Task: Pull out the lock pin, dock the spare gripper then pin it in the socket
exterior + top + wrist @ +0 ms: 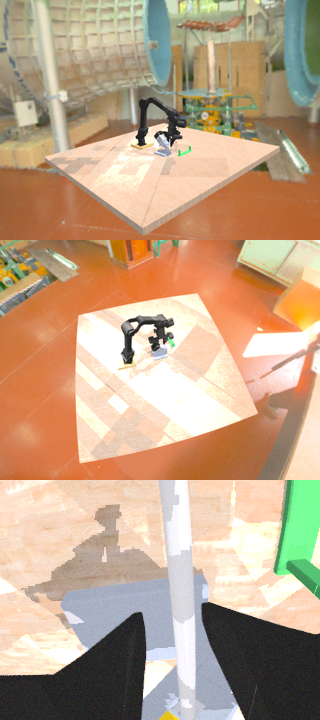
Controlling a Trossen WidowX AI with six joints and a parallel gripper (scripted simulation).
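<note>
Right now the grey mount is 5 cm to the right of my gripper tip. Round my gripper tip: spare gripper 7 cm above, 5 cm to the right, 2 cm behind; then green cradle 9 cm ahead, 8 cm to the left, 3 cm below.
</note>
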